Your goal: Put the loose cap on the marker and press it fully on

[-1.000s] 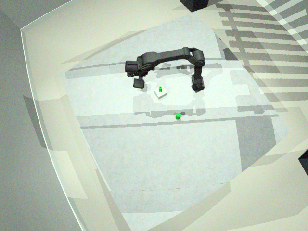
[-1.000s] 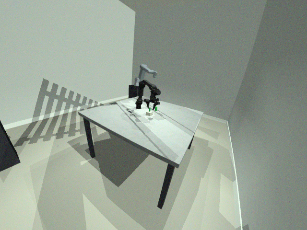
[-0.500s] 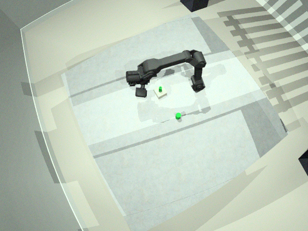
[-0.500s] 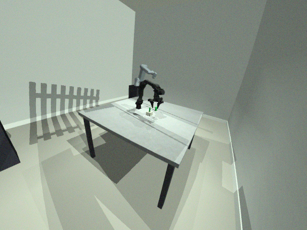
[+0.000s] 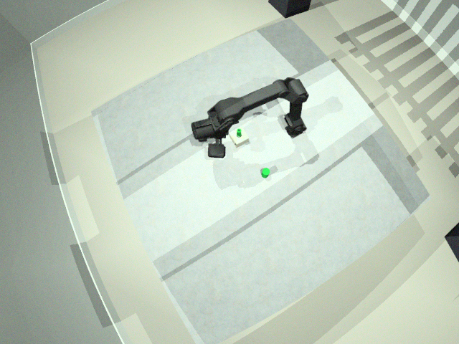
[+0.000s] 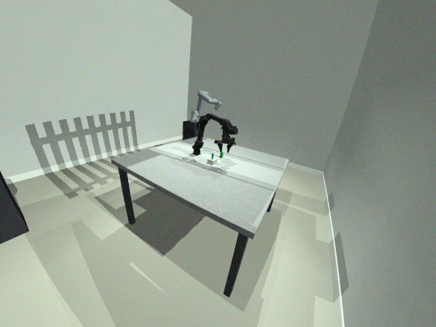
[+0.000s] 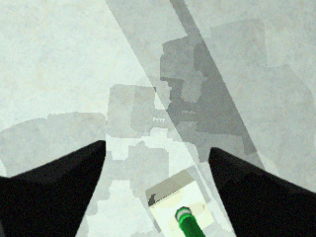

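Right now my gripper tip is 210 mm to the right of the green cap, 130 mm past it and 110 mm above it. The rest, counted from my gripper tip: holder block 120 mm behind, 110 mm below.
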